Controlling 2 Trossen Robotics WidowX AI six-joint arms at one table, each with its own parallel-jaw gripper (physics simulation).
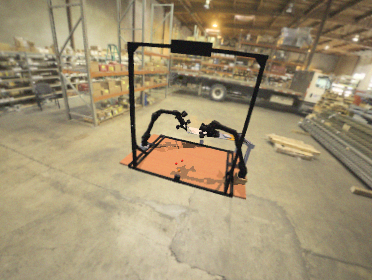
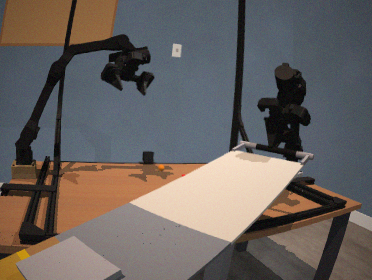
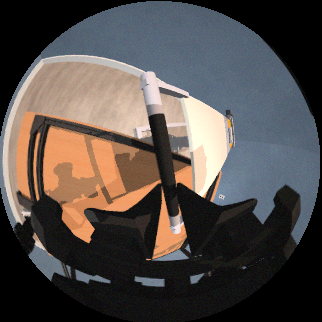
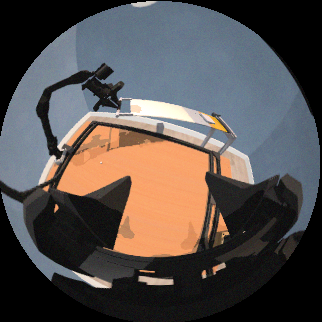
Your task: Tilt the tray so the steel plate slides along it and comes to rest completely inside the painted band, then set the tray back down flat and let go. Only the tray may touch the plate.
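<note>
The long tray (image 2: pixel 215 200) (image 4: pixel 172 111) has a cream part and a grey part, and a yellow band (image 4: pixel 218 124) near its far end. It slopes, its handle end raised. The flat grey steel plate (image 2: pixel 70 262) (image 4: pixel 207 119) lies on the tray near the low end, beside the yellow; whether it overlaps the band is unclear. My left gripper (image 2: pixel 284 145) (image 3: pixel 168 186) is shut on the black grip of the tray handle (image 2: pixel 270 149) (image 3: pixel 162 145), at the raised end. My right gripper (image 2: pixel 132 91) (image 4: pixel 169 177) is open and empty, above the table, away from the tray.
The orange-brown table (image 1: pixel 205 157) (image 2: pixel 100 190) carries a black frame (image 1: pixel 132 105) with upright posts. A small orange ball (image 2: pixel 161 168), a red spot (image 2: pixel 183 175) and a black block (image 2: pixel 148 157) show near the table's back edge. Grey legs (image 4: pixel 227 144) stand under the tray's low end.
</note>
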